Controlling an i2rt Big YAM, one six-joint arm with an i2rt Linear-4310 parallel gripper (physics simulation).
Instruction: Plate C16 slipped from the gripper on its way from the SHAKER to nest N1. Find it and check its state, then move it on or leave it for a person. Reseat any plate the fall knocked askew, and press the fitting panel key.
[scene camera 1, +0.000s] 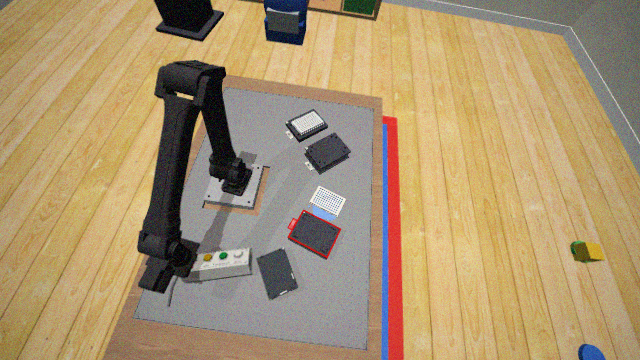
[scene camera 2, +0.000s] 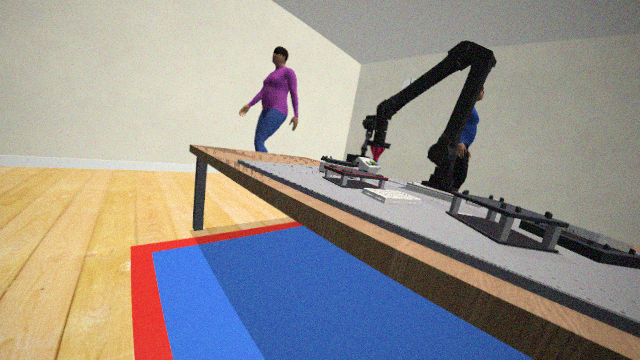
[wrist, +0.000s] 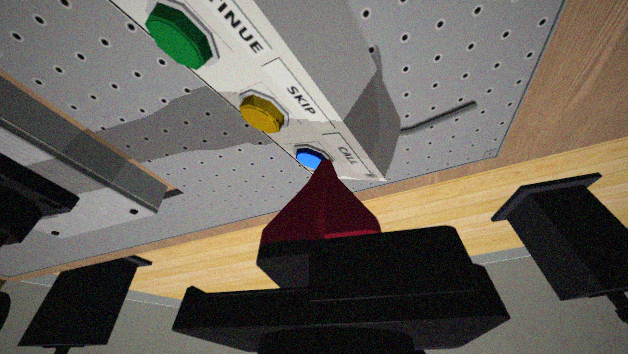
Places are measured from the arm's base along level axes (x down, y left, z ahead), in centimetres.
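Pixels of known places: gripper, fingertip midpoint: (scene camera 1: 190, 262) (scene camera 2: 375, 161) (wrist: 327, 166); arm's base at its link origin: (scene camera 1: 237, 181) (scene camera 2: 439, 188).
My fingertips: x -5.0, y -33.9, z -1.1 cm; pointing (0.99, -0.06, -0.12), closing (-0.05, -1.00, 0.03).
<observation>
Ahead of a thing's pixels: the offset from my fingertips to its top centre. "*": to the spot under its first point.
A white well plate @[dx +6.0, dy +36.7, dz +38.6 cm] (scene camera 1: 327, 200) (scene camera 2: 391, 195) lies flat on the table mat, between the red-framed nest @[dx +2.9, dy +21.6, dz +37.0 cm] (scene camera 1: 314, 233) (scene camera 2: 356, 172) and a dark raised nest @[dx +1.1, dy +57.9, dz +33.1 cm] (scene camera 1: 327, 152) (scene camera 2: 506, 210). A light-blue patch @[* dx +7.4, dy +32.0, dz +38.1 cm] (scene camera 1: 323, 211) shows at the plate's near edge. Another white plate @[dx +2.8, dy +71.0, dz +20.2 cm] (scene camera 1: 306, 122) sits in the far nest. My gripper (wrist: 327, 166) (scene camera 2: 377, 154) is shut and empty; its red tip is on the blue CALL key @[* dx +0.6, dy +1.1, dz +0.6 cm] (wrist: 309, 157) of the key panel @[dx -0.9, dy +1.8, dz +7.7 cm] (scene camera 1: 221, 267) (wrist: 227, 74) (scene camera 2: 368, 164). The yellow SKIP key @[dx +0.0, dy +2.9, dz +4.5 cm] (wrist: 262, 114) (scene camera 1: 207, 257) and the green key @[dx +0.0, dy +4.9, dz +9.2 cm] (wrist: 178, 36) (scene camera 1: 223, 255) are beside it.
A dark flat plate @[* dx +2.0, dy +4.4, dz +28.1 cm] (scene camera 1: 276, 273) lies on the mat right of the panel. A red-edged blue zone (scene camera 1: 391, 223) (scene camera 2: 268, 291) runs on the floor along the table. A person in purple (scene camera 2: 275, 98) walks beyond the table; another in blue (scene camera 2: 468, 125) stands behind the arm.
</observation>
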